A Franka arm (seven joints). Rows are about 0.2 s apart.
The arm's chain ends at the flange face. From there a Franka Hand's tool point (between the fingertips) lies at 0.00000 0.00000 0.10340 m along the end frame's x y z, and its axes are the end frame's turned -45 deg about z.
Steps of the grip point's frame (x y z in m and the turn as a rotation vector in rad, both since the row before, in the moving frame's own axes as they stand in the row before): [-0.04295 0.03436 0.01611 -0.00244 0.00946 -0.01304]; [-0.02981 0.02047 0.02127 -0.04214 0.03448 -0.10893]
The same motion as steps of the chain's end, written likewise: [-0.00694 0.05519 0.01611 0.00496 0.00841 -0.01304]; [-0.01222 0.03530 0.02142 -0.00542 0.05418 -0.10893]
